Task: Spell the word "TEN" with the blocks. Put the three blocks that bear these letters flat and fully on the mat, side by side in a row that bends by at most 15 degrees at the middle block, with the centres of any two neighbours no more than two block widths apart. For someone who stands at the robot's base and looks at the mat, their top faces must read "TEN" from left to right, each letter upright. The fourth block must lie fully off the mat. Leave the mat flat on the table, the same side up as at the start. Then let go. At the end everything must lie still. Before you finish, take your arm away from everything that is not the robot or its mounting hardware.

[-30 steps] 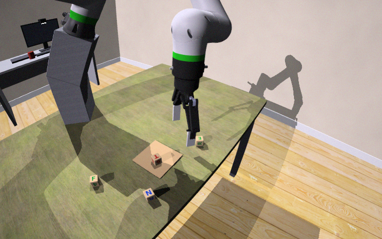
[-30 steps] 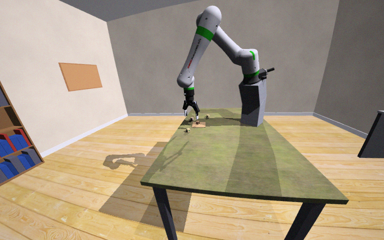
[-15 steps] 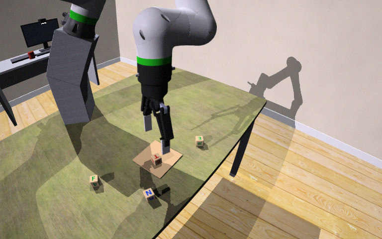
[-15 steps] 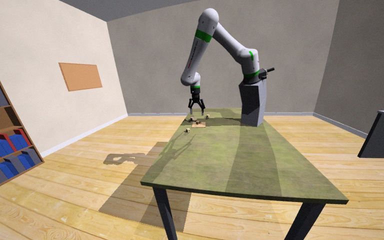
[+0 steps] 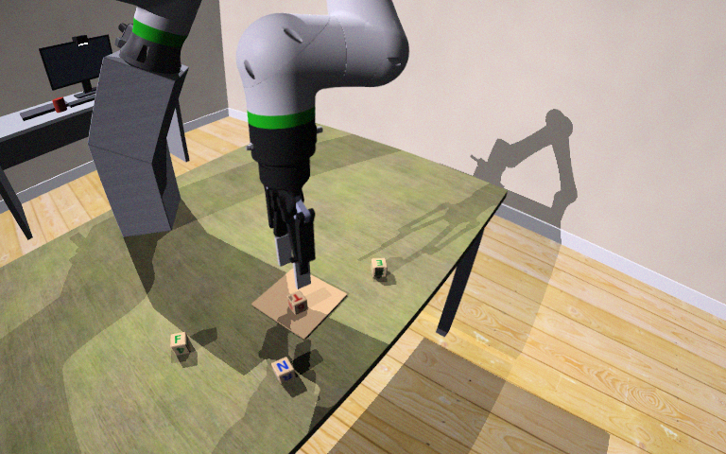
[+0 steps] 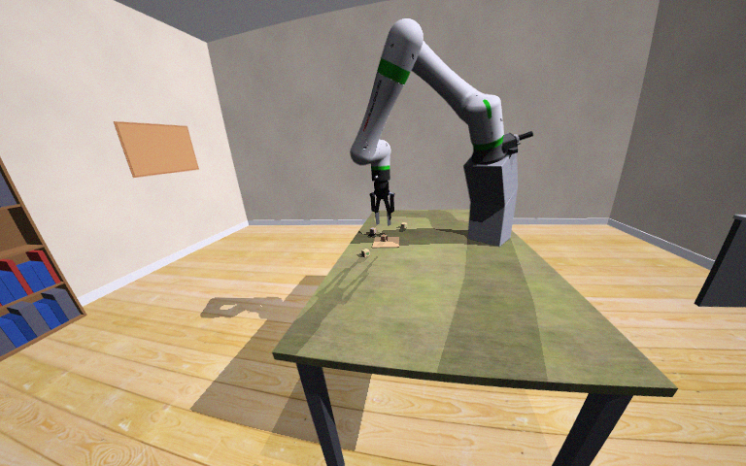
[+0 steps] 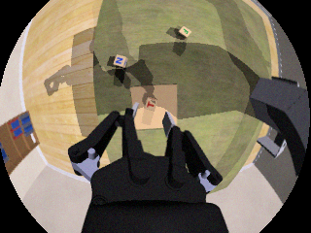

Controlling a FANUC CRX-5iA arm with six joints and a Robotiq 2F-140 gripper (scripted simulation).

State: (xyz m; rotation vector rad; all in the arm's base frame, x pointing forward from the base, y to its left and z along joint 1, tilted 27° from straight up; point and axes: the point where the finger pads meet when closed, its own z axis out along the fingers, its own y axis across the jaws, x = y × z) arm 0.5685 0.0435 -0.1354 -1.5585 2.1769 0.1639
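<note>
The mat lies 10 mm behind my hand, 20 mm to the left of it and 120 mm below it. Round my hand: N block: 90 mm ahead, 130 mm to the right, 110 mm below; then F block: 90 mm behind, 230 mm to the right, 110 mm below.
</note>
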